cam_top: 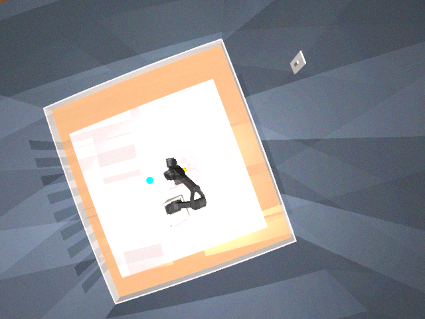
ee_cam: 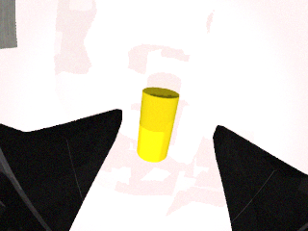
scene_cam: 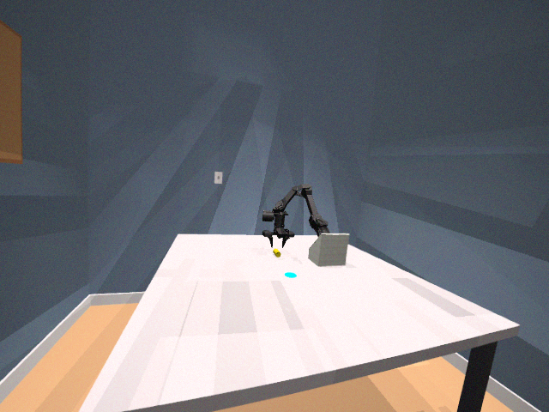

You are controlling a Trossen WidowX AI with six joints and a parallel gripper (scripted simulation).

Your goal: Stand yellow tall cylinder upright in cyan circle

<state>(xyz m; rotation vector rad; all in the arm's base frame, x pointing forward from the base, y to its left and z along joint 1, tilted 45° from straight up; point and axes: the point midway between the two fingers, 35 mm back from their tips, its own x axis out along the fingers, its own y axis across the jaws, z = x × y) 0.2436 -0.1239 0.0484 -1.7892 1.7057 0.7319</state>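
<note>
My gripper tip is now 4 cm above the yellow tall cylinder, 2 cm to the left of it and 1 cm past it. From my gripper tip the other things lie so: cyan circle: 26 cm to the left, 5 cm below.
</note>
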